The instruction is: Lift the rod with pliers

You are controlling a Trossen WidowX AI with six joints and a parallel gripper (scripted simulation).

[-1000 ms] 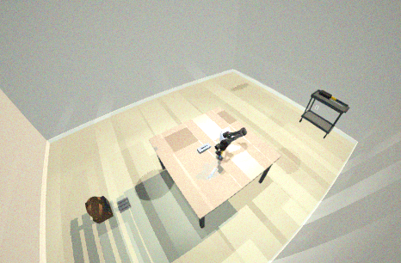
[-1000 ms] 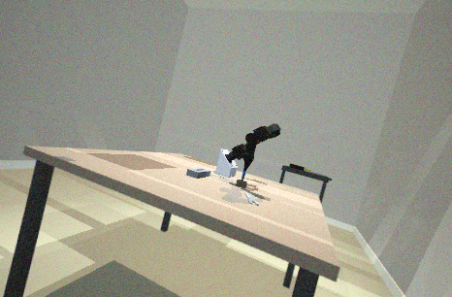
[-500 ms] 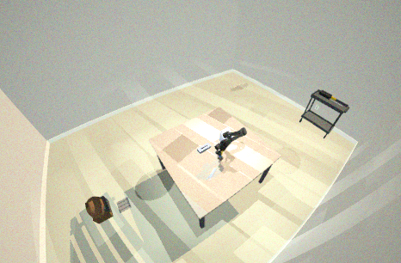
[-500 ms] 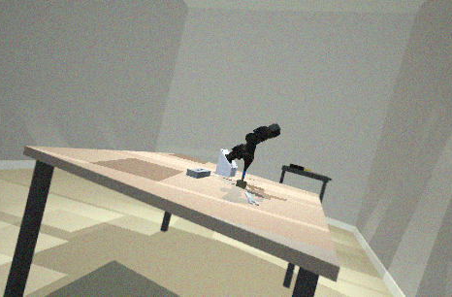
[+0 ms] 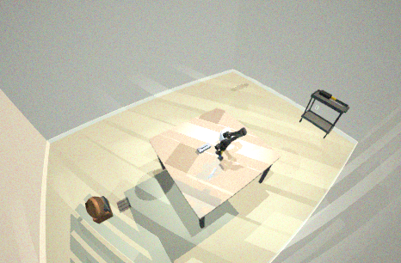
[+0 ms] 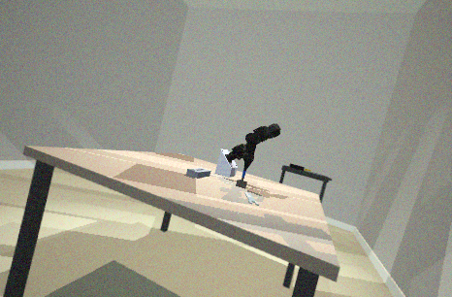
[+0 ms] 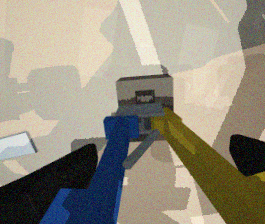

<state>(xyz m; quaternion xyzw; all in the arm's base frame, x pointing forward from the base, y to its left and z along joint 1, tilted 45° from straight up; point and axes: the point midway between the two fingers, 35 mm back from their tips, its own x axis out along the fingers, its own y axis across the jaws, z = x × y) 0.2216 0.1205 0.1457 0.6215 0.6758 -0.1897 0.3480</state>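
The grey link bar lies 1 cm ahead of my gripper tip. Round my gripper tip: holster (9 cm below, 1 cm ahead); then channel block (25 cm to the right, 8 cm below, 8 cm ahead); then yellow handle (2 cm behind).
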